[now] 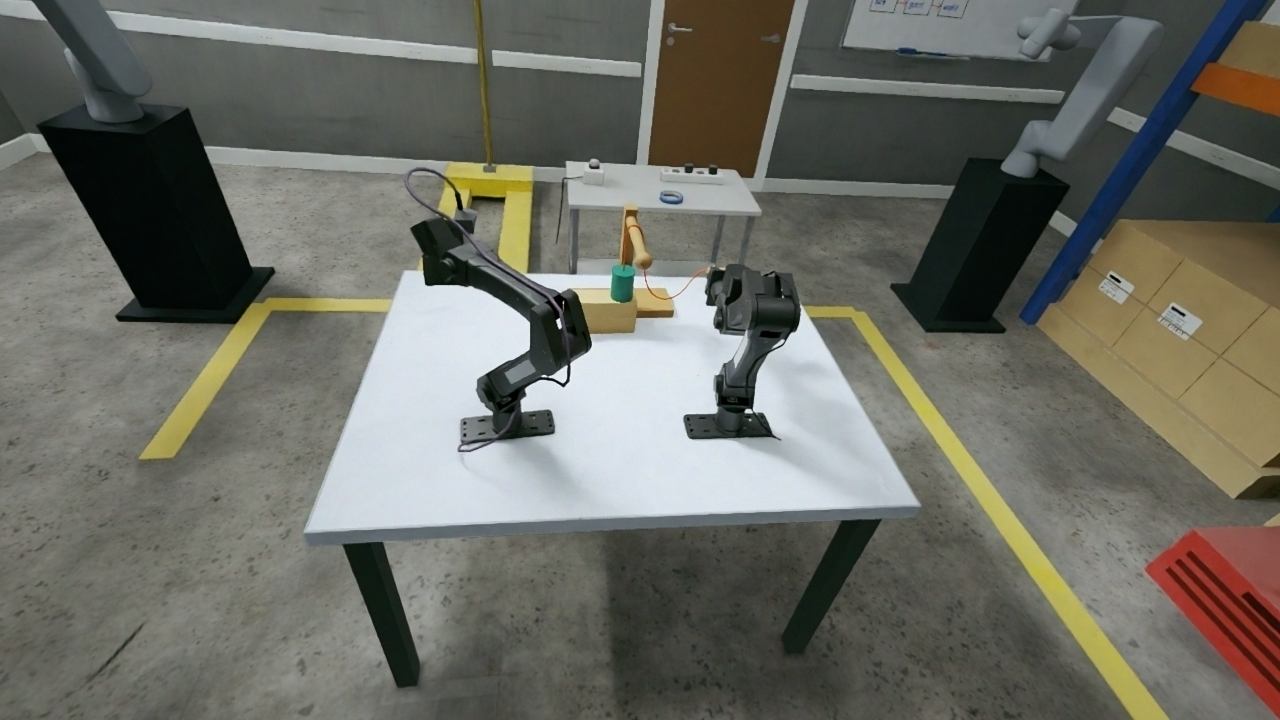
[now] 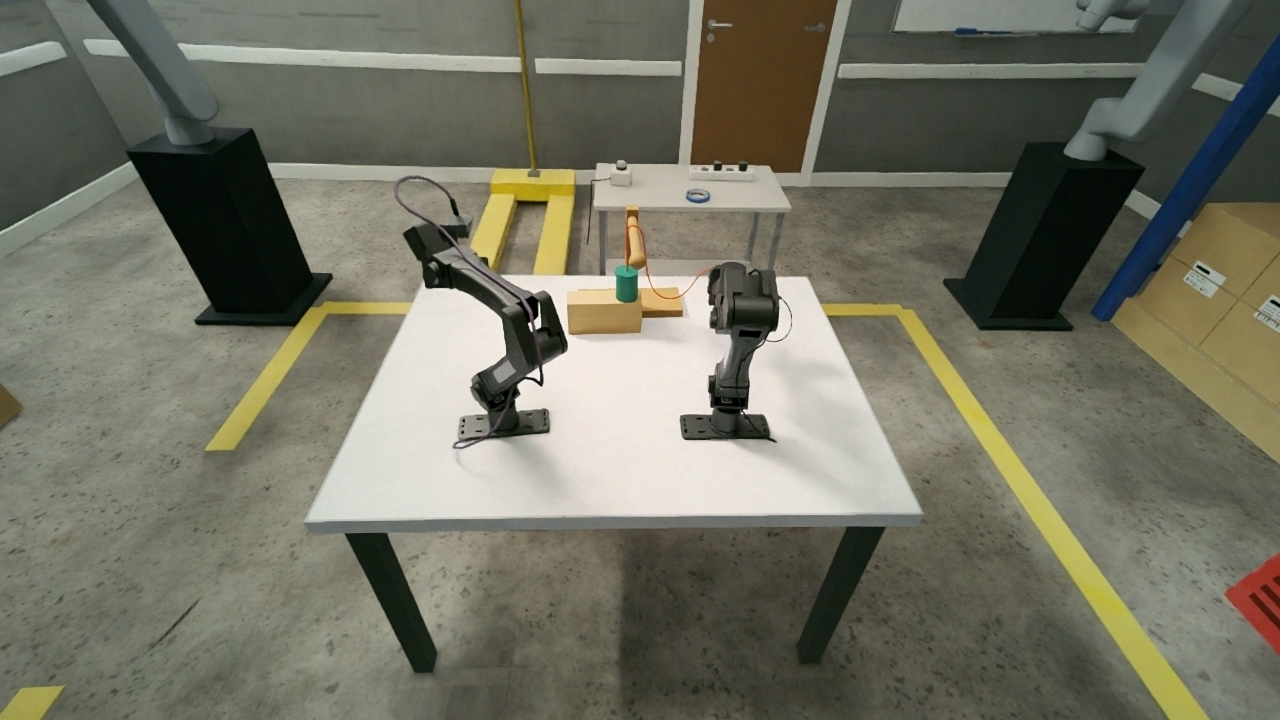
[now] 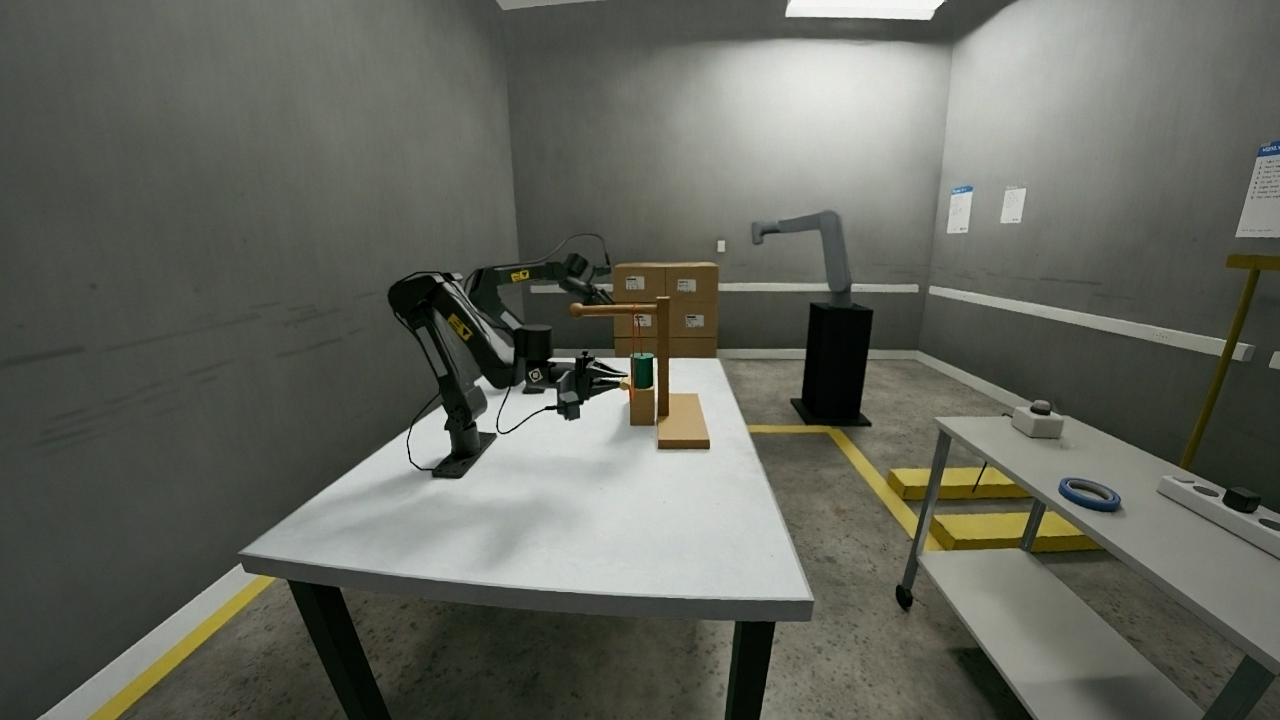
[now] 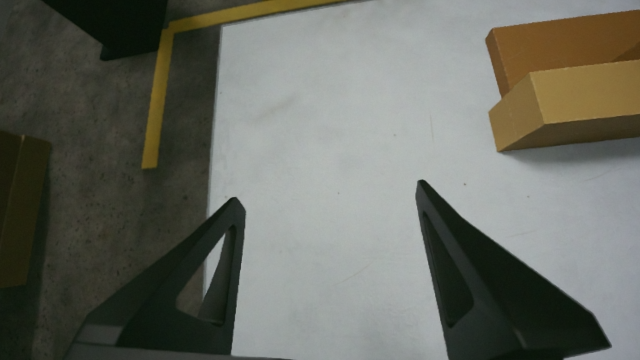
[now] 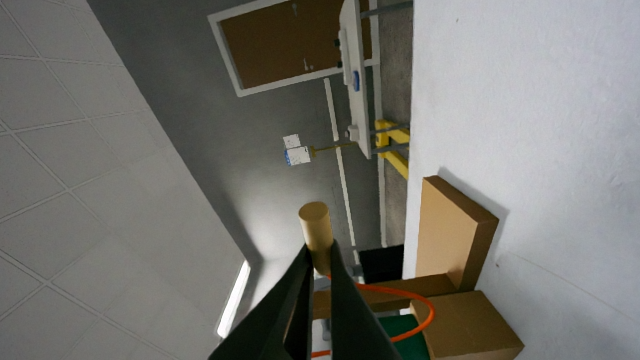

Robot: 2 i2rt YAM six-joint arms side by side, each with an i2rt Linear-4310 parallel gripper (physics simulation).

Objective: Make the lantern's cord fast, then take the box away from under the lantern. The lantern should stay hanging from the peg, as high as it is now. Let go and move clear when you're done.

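Places are measured from the left arm's base along level axes (x right, y ahead, z up), in millimetres.
Pixels of known places: left gripper, fingertip midpoint: (image 4: 323,195); right gripper, fingertip midpoint: (image 1: 712,270) (image 2: 717,268) (image 3: 628,379) (image 5: 322,246); left arm's base, origin of the base link: (image 1: 507,427) (image 2: 505,425); right arm's base, origin of the base link: (image 1: 726,426) (image 2: 723,428) (image 3: 467,454).
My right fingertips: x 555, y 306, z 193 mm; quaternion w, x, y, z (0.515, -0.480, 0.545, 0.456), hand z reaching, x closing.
Ahead of a thing's pixels: the offset from my right fingertips to its middle. "pt": to the spot under its first point.
The green lantern {dx -231, dy +39, dz -53 mm} (image 1: 622,283) (image 2: 626,283) (image 3: 642,369) hangs by its orange cord {pt dx -106, dy +6, dz -87 mm} (image 5: 433,311) from the wooden peg {dx -221, dy -22, dz +107 mm} (image 1: 638,246) (image 2: 635,246) (image 3: 613,309). The tan box {dx -291, dy +44, dz -143 mm} (image 1: 608,315) (image 2: 604,315) (image 3: 641,411) (image 4: 590,92) (image 5: 475,325) is directly under it; whether they touch is unclear. My right gripper (image 5: 322,246) is shut on the wooden toggle {dx +11, dy -6, dz +0 mm} (image 5: 315,220) at the cord's free end, in front of the stand and below peg height. The cord loops slackly from it. My left gripper (image 4: 323,195) is open and empty, high above the table, left of the box.
The stand's wooden base {pt dx -115, dy +99, dz -168 mm} (image 2: 663,304) (image 3: 684,420) (image 5: 445,225) lies behind the box, and its post {dx -212, dy +93, dz -16 mm} (image 3: 663,358) rises beside the lantern. A white side table (image 1: 617,198) (image 3: 1002,438) with blue tape (image 1: 670,197) (image 3: 1088,494) stands beyond the worktable.
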